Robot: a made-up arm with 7 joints.
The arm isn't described. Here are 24 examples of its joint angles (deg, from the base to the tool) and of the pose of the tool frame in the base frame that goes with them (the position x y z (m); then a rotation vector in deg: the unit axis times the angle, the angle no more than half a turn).
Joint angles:
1: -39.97 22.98 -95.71 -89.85 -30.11 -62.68 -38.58
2: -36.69 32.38 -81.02 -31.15 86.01 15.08 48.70
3: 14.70 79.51 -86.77 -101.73 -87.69 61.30 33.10
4: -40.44 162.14 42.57 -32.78 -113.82 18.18 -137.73
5: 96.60 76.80 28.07 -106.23 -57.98 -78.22 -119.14
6: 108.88 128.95 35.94 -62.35 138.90 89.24 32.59
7: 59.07 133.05 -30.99 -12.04 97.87 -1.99 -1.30
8: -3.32 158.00 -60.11 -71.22 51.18 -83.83 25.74
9: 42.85 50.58 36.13 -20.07 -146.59 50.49 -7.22
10: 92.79 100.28 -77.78 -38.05 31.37 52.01 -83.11
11: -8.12 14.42 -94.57 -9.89 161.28 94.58 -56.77
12: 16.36 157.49 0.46 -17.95 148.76 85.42 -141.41
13: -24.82 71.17 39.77 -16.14 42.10 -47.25 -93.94
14: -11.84 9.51 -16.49 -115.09 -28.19 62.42 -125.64
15: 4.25 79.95 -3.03 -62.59 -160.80 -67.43 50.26
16: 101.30 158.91 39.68 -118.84 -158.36 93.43 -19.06
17: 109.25 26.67 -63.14 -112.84 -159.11 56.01 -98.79
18: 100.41 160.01 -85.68 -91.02 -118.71 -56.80 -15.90
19: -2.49 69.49 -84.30 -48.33 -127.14 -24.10 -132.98
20: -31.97 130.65 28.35 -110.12 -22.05 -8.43 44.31
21: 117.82 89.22 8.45 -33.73 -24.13 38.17 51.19
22: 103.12 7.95 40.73 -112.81 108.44 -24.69 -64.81
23: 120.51 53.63 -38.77 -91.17 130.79 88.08 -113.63
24: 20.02 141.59 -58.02 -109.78 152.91 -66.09 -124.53
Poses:
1: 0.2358 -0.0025 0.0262 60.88 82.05 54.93
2: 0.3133 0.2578 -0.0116 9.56 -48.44 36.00
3: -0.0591 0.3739 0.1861 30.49 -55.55 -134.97
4: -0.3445 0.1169 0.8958 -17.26 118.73 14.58
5: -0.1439 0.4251 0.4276 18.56 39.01 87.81
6: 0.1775 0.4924 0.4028 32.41 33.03 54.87
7: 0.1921 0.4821 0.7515 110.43 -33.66 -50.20
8: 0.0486 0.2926 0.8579 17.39 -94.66 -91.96
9: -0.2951 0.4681 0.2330 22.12 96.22 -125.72
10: -0.1387 0.5355 0.6704 -97.03 132.99 -46.25
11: 0.0284 0.1092 -0.1031 -68.42 10.47 13.45
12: 0.1372 0.2323 0.8938 43.21 -25.23 -116.29
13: 0.1300 0.5766 0.3042 141.10 -36.57 -29.46
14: 0.2470 0.0559 0.0476 65.09 -15.06 -153.78
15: 0.0863 0.5348 0.3229 -2.41 46.45 -115.74
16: 0.3145 0.1728 0.3382 -69.74 61.36 24.57
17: -0.3517 -0.0769 0.4384 -16.15 -33.35 134.65
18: 0.2357 0.4244 0.5549 160.55 -27.65 -37.81
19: 0.0228 0.4896 0.1188 45.65 -16.04 -0.45
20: -0.0267 0.2029 0.8253 -65.98 89.08 100.39
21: -0.1433 0.5426 0.6688 74.72 61.92 -73.09
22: -0.4063 0.0949 0.4149 100.44 -46.15 12.95
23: -0.3792 0.0943 0.6019 -71.03 -23.37 54.81
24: 0.1087 0.3954 0.6060 88.01 -13.19 -97.81
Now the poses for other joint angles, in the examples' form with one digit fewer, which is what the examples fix.
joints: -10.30 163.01 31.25 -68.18 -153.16 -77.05 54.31
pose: 0.019 0.088 0.959 92.1 78.3 -70.8
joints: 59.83 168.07 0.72 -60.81 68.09 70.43 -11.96
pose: 0.444 0.259 0.664 87.5 21.1 -63.1
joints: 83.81 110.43 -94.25 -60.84 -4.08 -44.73 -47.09
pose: -0.142 0.501 0.630 -103.5 8.4 -62.4
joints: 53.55 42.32 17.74 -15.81 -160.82 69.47 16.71
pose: -0.382 0.367 0.211 23.0 64.7 -157.3
